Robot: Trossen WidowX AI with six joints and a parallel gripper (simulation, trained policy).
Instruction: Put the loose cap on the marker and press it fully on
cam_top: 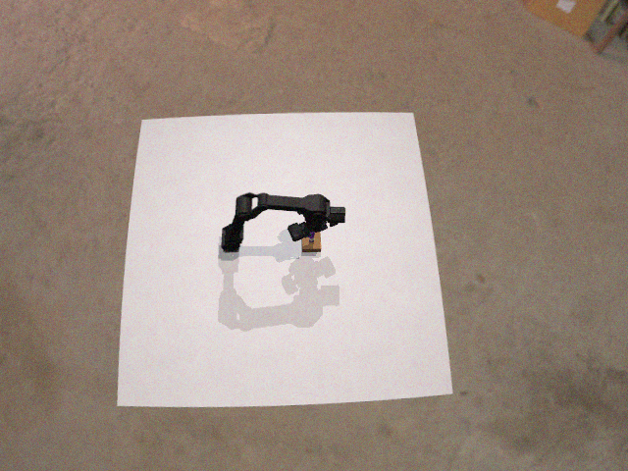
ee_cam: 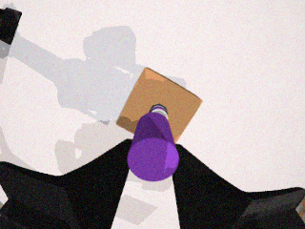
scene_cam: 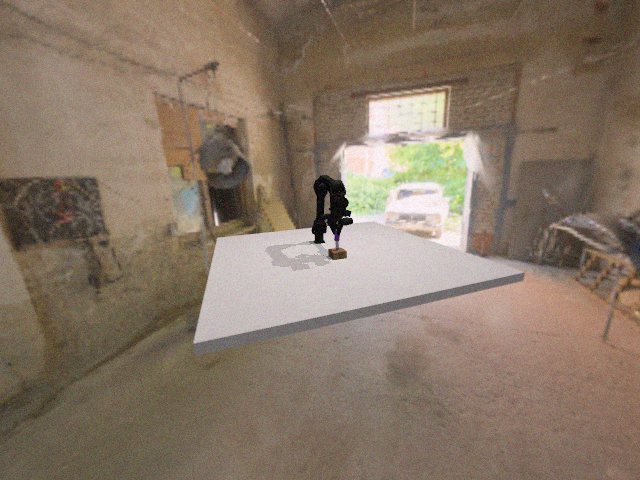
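My gripper tip is now 10 cm above the brown holder block. From my gripper tip the other things lie so: purple cap (right at my gripper tip).
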